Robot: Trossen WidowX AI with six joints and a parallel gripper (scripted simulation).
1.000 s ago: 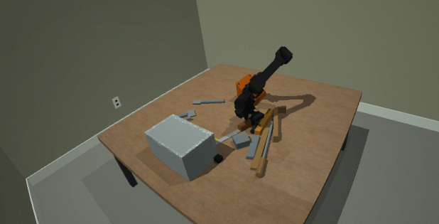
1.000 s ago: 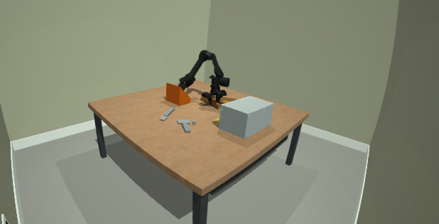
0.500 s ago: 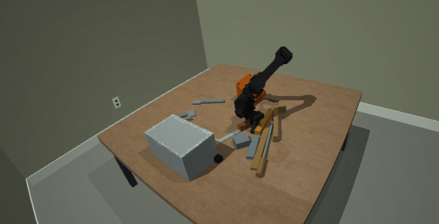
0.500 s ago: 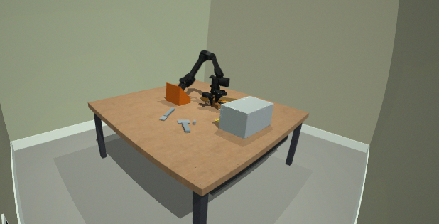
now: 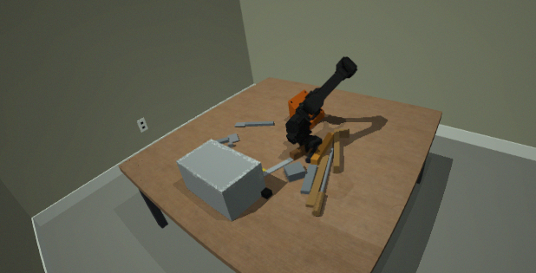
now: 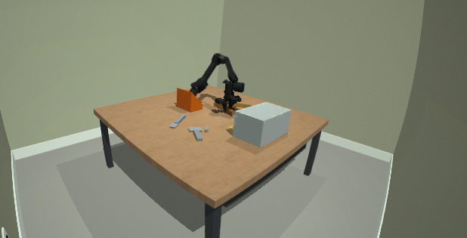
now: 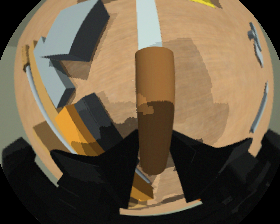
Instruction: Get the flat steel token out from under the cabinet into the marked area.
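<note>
Right now my gripper tip is 140 mm short of the grey block, 70 mm to the right of it and 10 mm below it. Round my gripper tip: wooden stick 170 mm to the left, 110 mm ahead; then orange bar 60 mm to the left, 60 mm behind, 10 mm above; then grey t-piece 390 mm to the right, 170 mm ahead.
</note>
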